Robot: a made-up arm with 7 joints.
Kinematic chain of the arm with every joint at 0, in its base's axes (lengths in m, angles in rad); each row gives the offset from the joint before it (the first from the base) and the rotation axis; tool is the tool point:
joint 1: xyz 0 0 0.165 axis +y
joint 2: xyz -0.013 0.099 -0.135 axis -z
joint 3: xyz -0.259 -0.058 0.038 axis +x
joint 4: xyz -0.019 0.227 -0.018 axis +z
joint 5: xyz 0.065 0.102 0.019 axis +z
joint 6: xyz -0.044 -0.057 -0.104 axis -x
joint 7: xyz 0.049 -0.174 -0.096 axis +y
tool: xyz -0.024 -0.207 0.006
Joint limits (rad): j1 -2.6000..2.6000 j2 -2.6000..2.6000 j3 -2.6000..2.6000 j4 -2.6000..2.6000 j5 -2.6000..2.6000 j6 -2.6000..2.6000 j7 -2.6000..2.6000
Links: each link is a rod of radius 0.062 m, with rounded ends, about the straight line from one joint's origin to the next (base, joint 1, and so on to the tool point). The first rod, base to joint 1, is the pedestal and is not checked.
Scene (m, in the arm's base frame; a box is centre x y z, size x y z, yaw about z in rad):
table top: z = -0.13
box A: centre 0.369 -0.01 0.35 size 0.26 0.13 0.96 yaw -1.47
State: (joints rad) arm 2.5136 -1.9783 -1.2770 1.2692 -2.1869 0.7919 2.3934
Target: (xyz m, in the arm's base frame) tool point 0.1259 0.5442 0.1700
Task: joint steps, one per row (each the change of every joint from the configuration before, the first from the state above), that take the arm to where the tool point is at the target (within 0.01 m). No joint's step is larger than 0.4 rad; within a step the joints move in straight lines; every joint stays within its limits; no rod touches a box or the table.
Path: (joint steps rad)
1: -0.3415 0.3486 0.1858 0.0698 -0.0689 0.2221 0.0344
2: -0.3415 0.3486 0.1858 0.0698 -0.0688 0.2220 0.0345
3: -0.3415 0.3486 0.1858 0.0698 -0.0688 0.2221 0.0344
4: -0.3415 0.3487 0.1858 0.0698 -0.0689 0.2220 0.0344
5: -0.3415 0.3486 0.1858 0.0698 -0.0689 0.2221 0.0345
6: -0.3415 0.3486 0.1858 0.0698 -0.0688 0.2221 0.0344
7: 0.3559 0.0684 -0.0307 -0.1281 0.0864 -0.0311 -0.0439
8: 0.3559 0.0684 -0.0308 -0.1281 0.0864 -0.0310 -0.0439
9: 0.3559 0.0685 -0.0307 -0.1281 0.0864 -0.0310 -0.0439
10: 0.3559 0.0684 -0.0308 -0.1281 0.0864 -0.0311 -0.0439
11: 0.3559 0.0684 -0.0307 -0.1281 0.0864 -0.0310 -0.0439
12: 0.3559 0.0684 -0.0307 -0.1281 0.0864 -0.0310 -0.0439

